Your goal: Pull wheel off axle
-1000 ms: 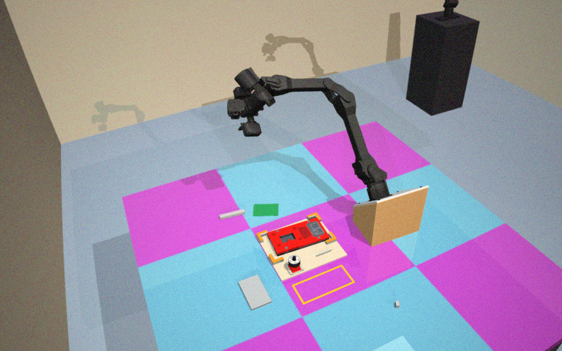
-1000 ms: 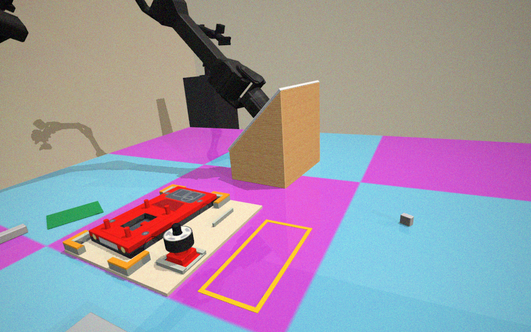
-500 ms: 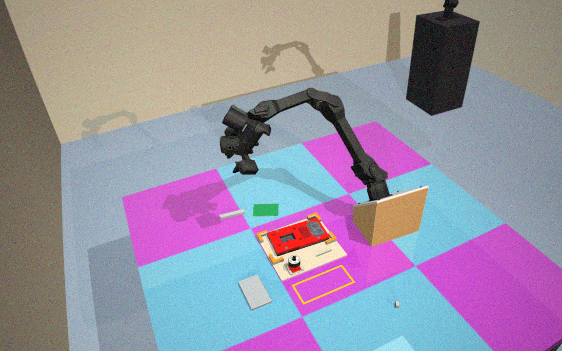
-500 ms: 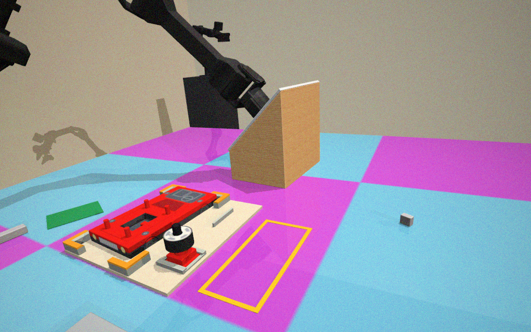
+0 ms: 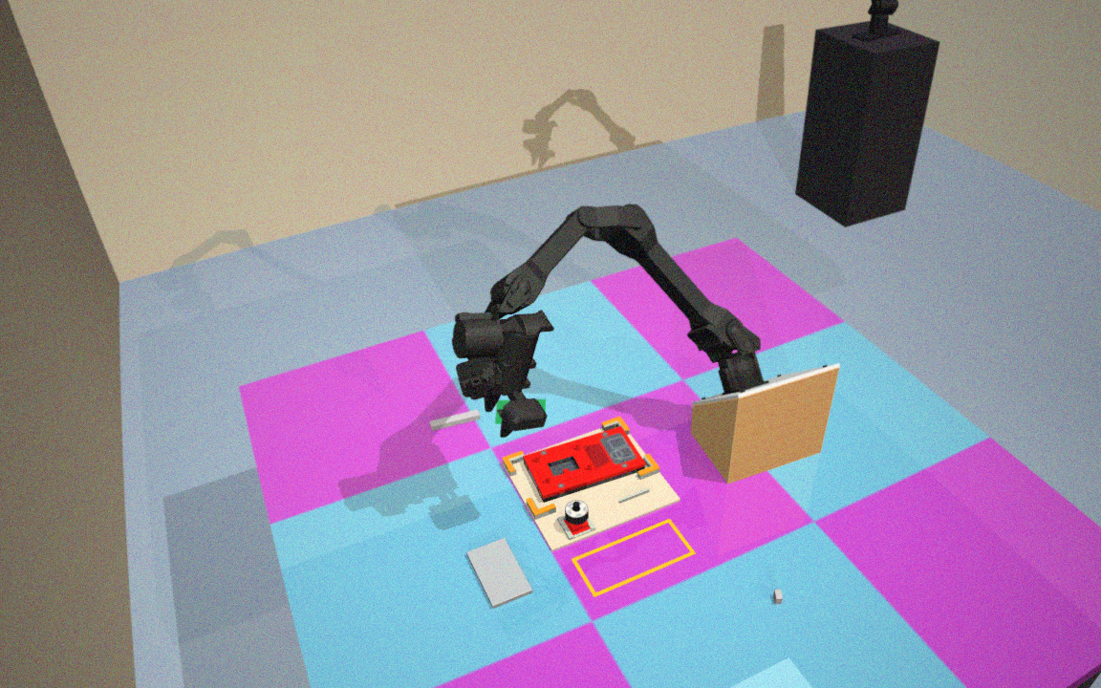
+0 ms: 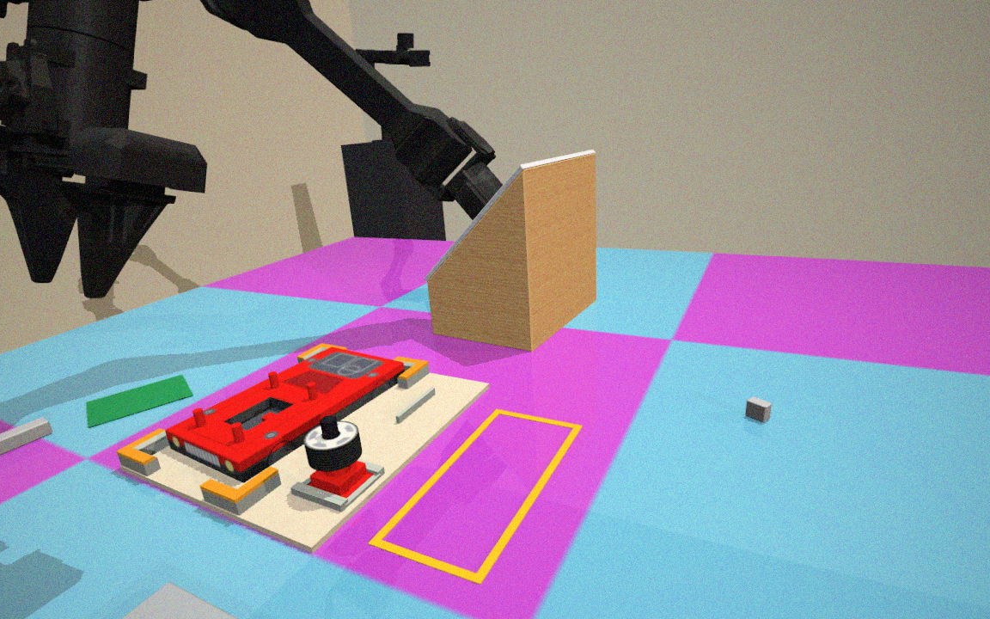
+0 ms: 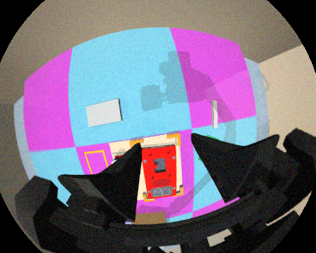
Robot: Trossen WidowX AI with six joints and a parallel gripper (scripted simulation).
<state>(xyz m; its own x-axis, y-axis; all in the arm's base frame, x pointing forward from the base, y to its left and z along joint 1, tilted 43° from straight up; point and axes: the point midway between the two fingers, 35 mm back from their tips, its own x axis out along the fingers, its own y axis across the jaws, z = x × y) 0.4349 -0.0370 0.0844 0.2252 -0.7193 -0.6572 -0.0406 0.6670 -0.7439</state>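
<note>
My gripper tip is 90 mm past the wheel, 130 mm to the right of it and 140 mm above it.
</note>
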